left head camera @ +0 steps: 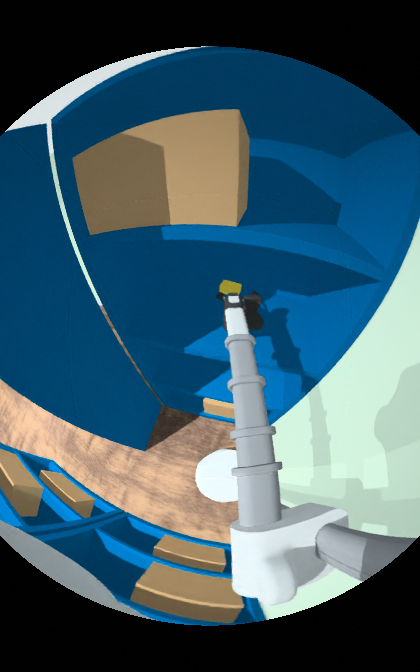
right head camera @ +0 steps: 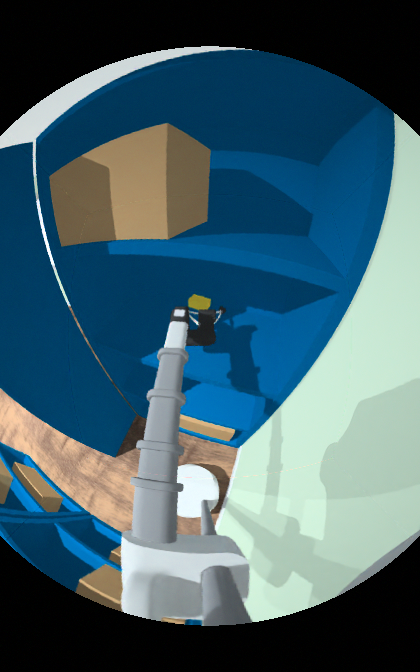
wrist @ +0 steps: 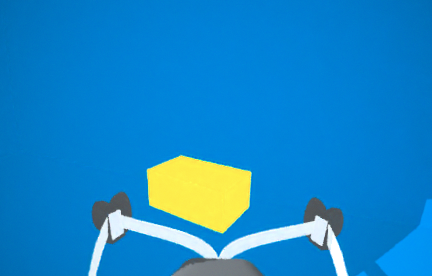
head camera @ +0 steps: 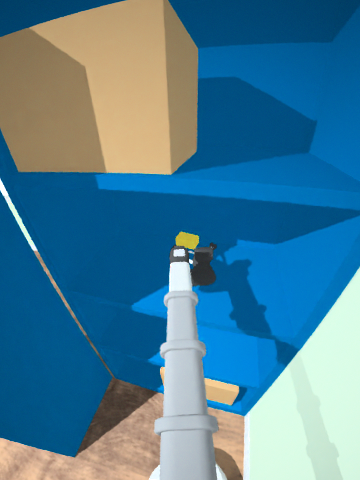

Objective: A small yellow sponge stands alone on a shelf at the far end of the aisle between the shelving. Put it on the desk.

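Frame: origin at the robot's base, x right, y ahead, z up, level; metres.
Where they show: gripper, between the fingertips: (wrist: 217, 212) (head camera: 193, 246).
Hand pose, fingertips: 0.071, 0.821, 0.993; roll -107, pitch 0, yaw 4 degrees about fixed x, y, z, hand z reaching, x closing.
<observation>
Each offset is from my fingertips to the centre of the thing, as dx, dy, dz.
A small yellow sponge {-0.025, +0.062, -0.008} (head camera: 187, 240) (left head camera: 230, 287) (right head camera: 199, 302) (wrist: 199, 192) lies on a blue shelf (head camera: 300, 300), turned at a slant in the wrist view. My gripper (wrist: 217, 212) is open, its two fingertips wide apart and empty. In the wrist view the sponge shows just beyond the line of the fingertips, left of the middle between them and nearer the left one. In the head view the gripper is partly hidden behind the end of the arm. The desk does not show in these views.
A large cardboard box {-0.252, -0.127, +0.562} (head camera: 135, 100) (left head camera: 205, 170) (right head camera: 140, 190) stands on the shelf above. A tall blue panel (head camera: 45, 320) is at the left and a pale green wall (head camera: 315, 390) at the right. A flat box {+0.048, -0.215, -0.810} (head camera: 222, 391) lies lower down. More shelving with boxes (left head camera: 190, 592) is at the lower left.
</observation>
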